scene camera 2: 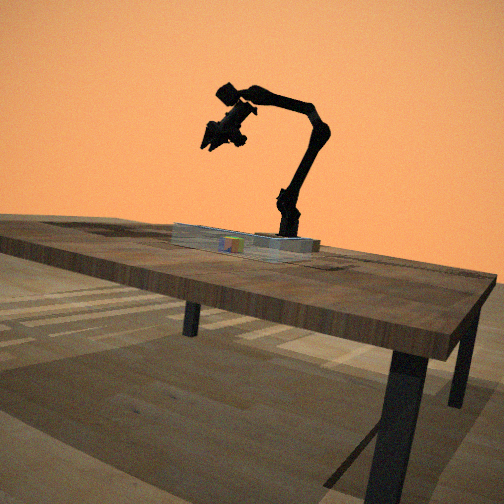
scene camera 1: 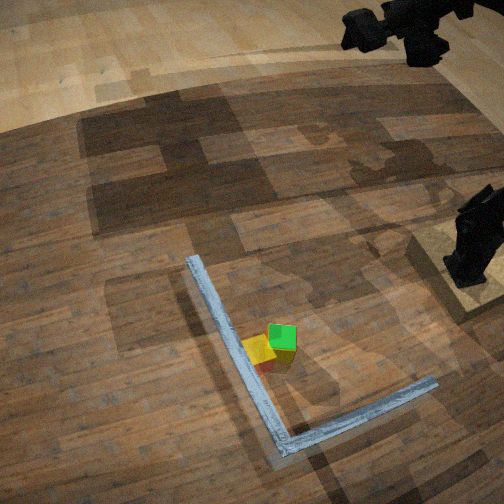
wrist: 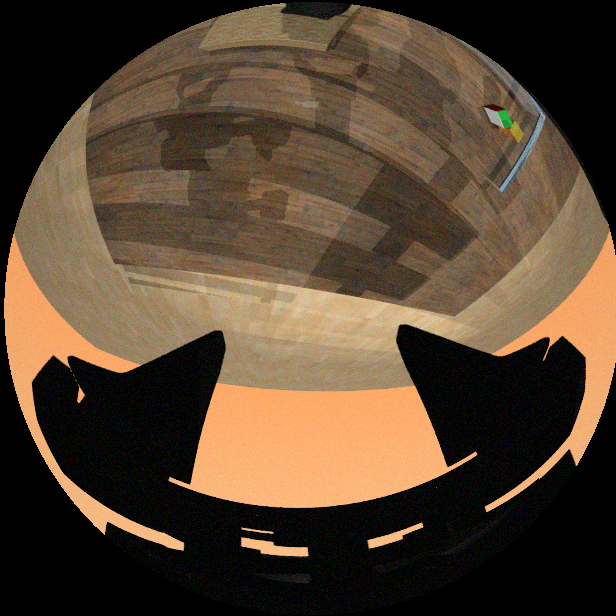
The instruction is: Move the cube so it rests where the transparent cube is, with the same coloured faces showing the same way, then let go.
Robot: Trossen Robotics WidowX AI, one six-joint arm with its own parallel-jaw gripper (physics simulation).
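Observation:
The cube [scene camera 1: 282, 338] has a green top face and sits on the wooden table inside the grey L-shaped border [scene camera 1: 262, 390]. It overlaps the transparent cube [scene camera 1: 260, 352], which shows a yellow top and a red side. Both appear small in the second scene view [scene camera 2: 232, 244] and at the upper right of the wrist view [wrist: 500, 119]. My gripper [scene camera 1: 372, 32] is raised high above the table's far side, far from the cube, open and empty. Its two black fingers [wrist: 310, 390] are spread wide in the wrist view.
The arm's base [scene camera 1: 474, 245] stands on a light plate at the right of the table. The grey border runs from mid-table to the front right. The table edge lies beyond the far side.

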